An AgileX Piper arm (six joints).
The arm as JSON. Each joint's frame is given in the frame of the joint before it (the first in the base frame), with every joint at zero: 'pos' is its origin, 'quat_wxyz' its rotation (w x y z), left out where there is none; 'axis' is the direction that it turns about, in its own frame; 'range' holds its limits. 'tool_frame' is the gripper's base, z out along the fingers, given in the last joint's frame.
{
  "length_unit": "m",
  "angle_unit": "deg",
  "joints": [
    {
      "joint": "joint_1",
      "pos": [
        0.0,
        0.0,
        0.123
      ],
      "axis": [
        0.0,
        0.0,
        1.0
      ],
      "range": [
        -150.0,
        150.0
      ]
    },
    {
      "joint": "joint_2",
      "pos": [
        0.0,
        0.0,
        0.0
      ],
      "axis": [
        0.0,
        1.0,
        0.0
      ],
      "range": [
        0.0,
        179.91
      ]
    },
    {
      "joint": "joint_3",
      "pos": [
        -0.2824,
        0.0,
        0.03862
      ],
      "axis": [
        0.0,
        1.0,
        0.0
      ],
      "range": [
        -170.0,
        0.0
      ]
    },
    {
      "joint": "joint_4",
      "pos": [
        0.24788,
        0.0,
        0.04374
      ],
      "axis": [
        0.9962,
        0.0,
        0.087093
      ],
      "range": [
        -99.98,
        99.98
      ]
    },
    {
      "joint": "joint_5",
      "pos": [
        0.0,
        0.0,
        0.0
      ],
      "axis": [
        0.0,
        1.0,
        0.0
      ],
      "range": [
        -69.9,
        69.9
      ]
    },
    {
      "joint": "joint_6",
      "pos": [
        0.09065,
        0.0,
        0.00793
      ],
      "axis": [
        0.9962,
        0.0,
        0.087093
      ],
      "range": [
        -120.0,
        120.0
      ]
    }
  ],
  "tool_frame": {
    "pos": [
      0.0,
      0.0,
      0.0
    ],
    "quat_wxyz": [
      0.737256,
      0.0,
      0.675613,
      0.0
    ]
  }
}
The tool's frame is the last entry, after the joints.
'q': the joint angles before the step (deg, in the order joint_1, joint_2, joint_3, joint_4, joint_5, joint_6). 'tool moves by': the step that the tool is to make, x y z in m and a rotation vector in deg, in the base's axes. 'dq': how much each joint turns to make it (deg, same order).
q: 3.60, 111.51, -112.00, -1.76, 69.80, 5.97
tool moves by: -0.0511, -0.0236, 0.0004, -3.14, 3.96, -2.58
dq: -2.44, -10.72, 15.05, -2.97, -0.25, -0.02
